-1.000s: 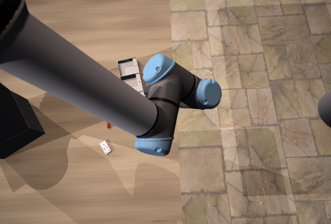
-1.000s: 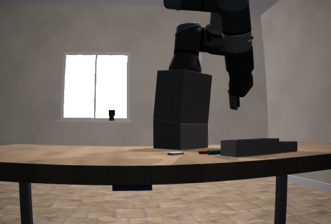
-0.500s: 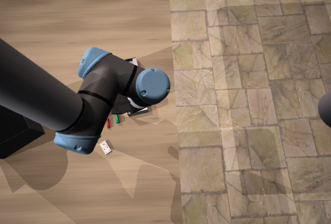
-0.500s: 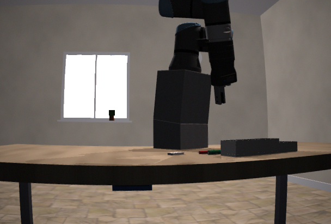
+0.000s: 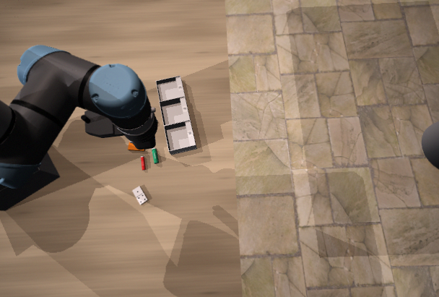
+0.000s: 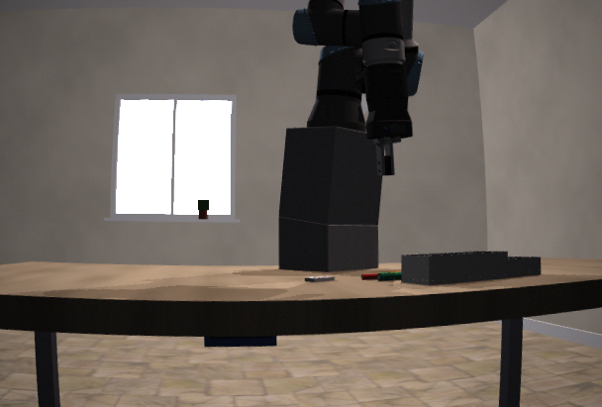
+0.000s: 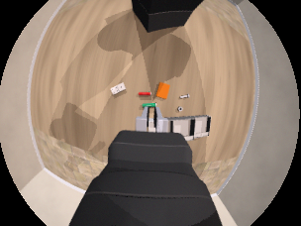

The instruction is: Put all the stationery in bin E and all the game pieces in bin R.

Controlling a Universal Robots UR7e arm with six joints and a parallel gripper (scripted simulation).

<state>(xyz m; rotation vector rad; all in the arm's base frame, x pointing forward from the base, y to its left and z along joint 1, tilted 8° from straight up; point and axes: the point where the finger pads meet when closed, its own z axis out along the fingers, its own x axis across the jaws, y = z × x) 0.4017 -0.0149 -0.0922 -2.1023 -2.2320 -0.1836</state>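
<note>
Right now my hand is 7 cm short of the tray, 14 cm to the right of it and 18 cm above it. Round my hand: green marker (1 cm to the left, 20 cm below); then red marker (4 cm behind, 1 cm to the right, 20 cm below); then orange eraser (6 cm behind, 5 cm to the left, 20 cm below).
</note>
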